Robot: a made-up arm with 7 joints.
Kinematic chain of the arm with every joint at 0, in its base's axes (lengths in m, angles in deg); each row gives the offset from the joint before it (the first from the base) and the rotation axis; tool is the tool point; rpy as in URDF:
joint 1: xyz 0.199 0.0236 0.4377 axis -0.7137 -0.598 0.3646
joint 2: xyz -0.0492 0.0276 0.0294 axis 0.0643 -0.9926 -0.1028
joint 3: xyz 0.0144 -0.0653 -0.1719 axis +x
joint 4: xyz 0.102 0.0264 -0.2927 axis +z
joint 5: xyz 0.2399 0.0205 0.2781 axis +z
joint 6: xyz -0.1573 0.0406 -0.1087 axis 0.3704 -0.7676 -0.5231
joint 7: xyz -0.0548 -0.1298 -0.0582 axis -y
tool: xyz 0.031 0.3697 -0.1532 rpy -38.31 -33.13 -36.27
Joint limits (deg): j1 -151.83..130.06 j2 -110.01..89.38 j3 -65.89..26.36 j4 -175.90..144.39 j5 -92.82..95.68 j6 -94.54..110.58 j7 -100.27..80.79
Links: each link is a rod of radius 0.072 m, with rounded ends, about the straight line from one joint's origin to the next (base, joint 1, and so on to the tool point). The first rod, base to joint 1, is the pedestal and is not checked.
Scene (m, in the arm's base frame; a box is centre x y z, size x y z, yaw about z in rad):
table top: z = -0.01
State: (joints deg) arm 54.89 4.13 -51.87 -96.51 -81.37 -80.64 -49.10
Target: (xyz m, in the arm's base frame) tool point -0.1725 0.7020 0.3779
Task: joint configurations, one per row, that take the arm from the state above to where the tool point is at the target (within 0.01 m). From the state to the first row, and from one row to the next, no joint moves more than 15 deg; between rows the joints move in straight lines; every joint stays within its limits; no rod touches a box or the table.
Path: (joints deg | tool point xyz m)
1: 67.42 13.53 -49.60 -88.82 -83.28 -77.75 -49.41 | 0.5550 0.2814 0.8887
2: 79.95 22.94 -47.33 -81.13 -85.19 -74.86 -49.72 | 0.4348 0.4314 0.9029
3: 92.48 32.34 -45.06 -73.45 -87.10 -71.97 -50.03 | 0.2862 0.5680 0.8573
4: 105.00 41.75 -42.78 -65.76 -89.00 -69.08 -50.34 | 0.1232 0.6707 0.7491
5: 117.53 51.15 -40.51 -58.07 -90.91 -66.19 -50.65 | -0.0362 0.7203 0.5841
6: 130.06 60.55 -38.24 -50.38 -92.82 -63.30 -50.96 | -0.1724 0.7021 0.3779

